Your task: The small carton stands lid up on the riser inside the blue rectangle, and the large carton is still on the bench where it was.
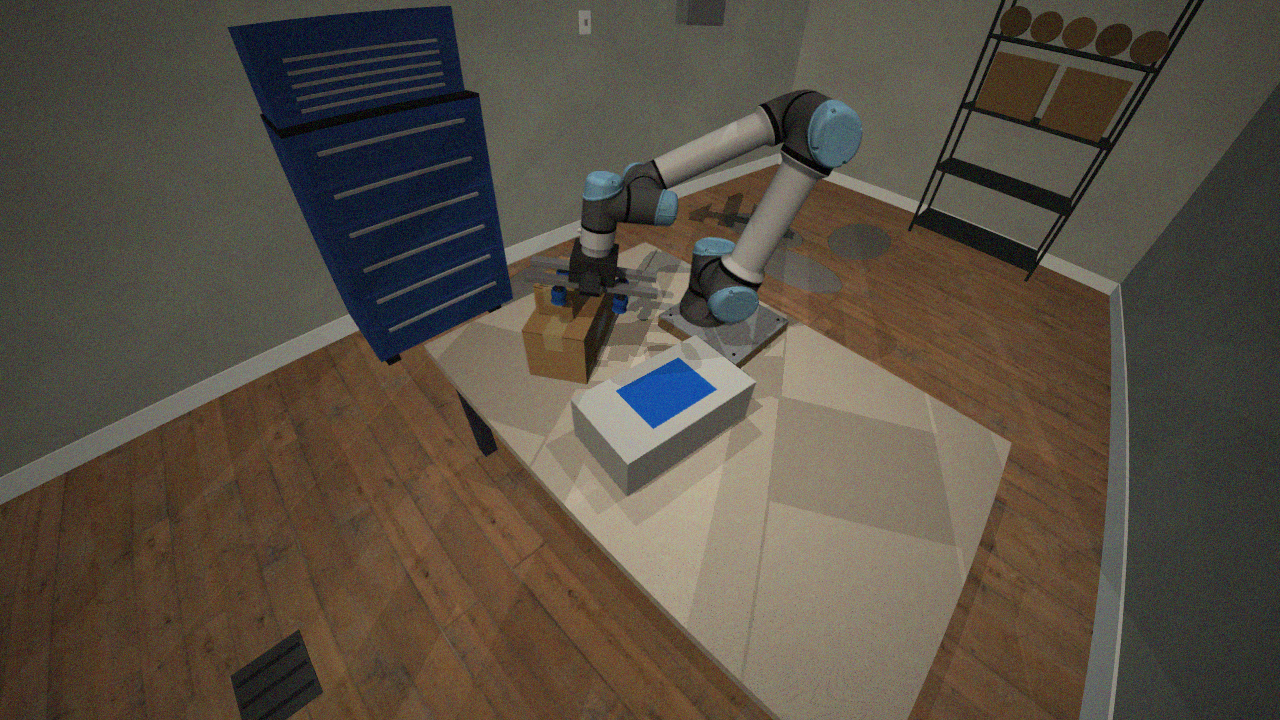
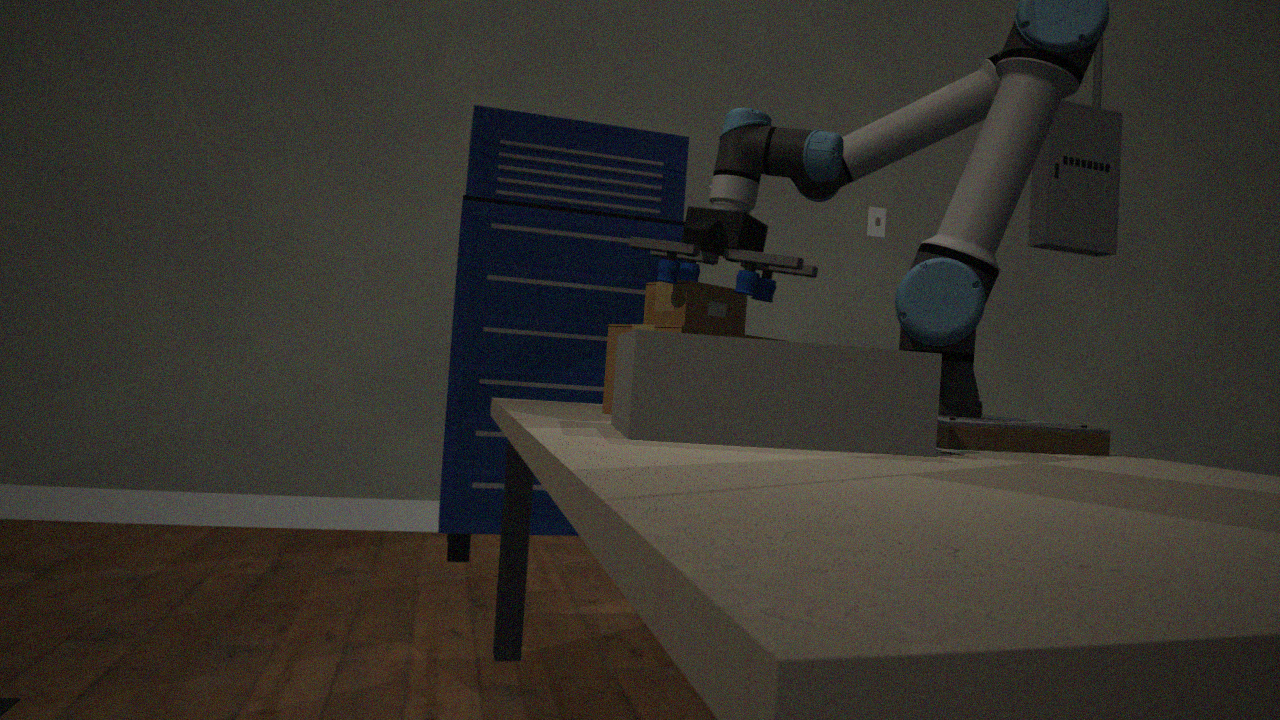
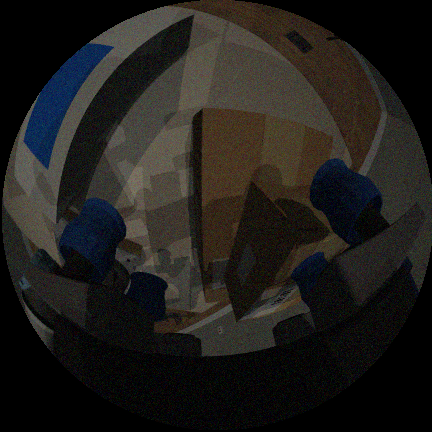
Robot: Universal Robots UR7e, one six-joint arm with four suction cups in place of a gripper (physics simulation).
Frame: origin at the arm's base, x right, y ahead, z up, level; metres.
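Where they show: hand, tool point: [image 1: 590,296] [image 2: 714,290] [image 3: 222,249]; arm's base, link origin: [image 1: 704,311].
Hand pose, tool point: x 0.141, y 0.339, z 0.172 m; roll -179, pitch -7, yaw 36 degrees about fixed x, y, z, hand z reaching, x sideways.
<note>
Things, the pixels of their centre, and the offset from my tool point. Level surfaces: height alone.
- small carton, body centre: [image 3: 283,259] [image 2: 695,309] [image 1: 566,286] dx +0.100, dy -0.020, dz -0.024 m
- large carton, body centre: [image 3: 243,213] [image 2: 699,375] [image 1: 574,320] dx +0.096, dy -0.034, dz -0.137 m
- grey riser, body centre: [image 2: 764,391] [image 3: 71,97] [image 1: 664,408] dx -0.268, dy +0.061, dz -0.152 m
- blue rectangle, body centre: [image 1: 666,390] dx -0.268, dy +0.061, dz -0.092 m
- bench, surface height: dz -0.212 m
The small carton [image 1: 547,300] [image 2: 696,309] [image 3: 257,250] stands on top of the large carton [image 1: 559,345] [image 2: 610,367] [image 3: 229,160] at the bench's back left corner. My suction gripper [image 1: 590,290] [image 2: 716,273] [image 3: 217,241] sits right over the small carton. Its blue cups rest on the carton's lid, and suction holds the carton. The grey riser [image 1: 645,439] [image 2: 769,389] stands in front of the cartons. The blue rectangle [image 1: 665,390] [image 3: 60,100] on its top is bare.
A blue drawer cabinet [image 1: 385,196] [image 2: 555,313] stands close behind the cartons. The arm's base plate [image 1: 743,336] is bolted to the bench [image 1: 850,537] [image 2: 895,537] beside the riser. A black shelf rack [image 1: 1006,185] stands in the far corner.
</note>
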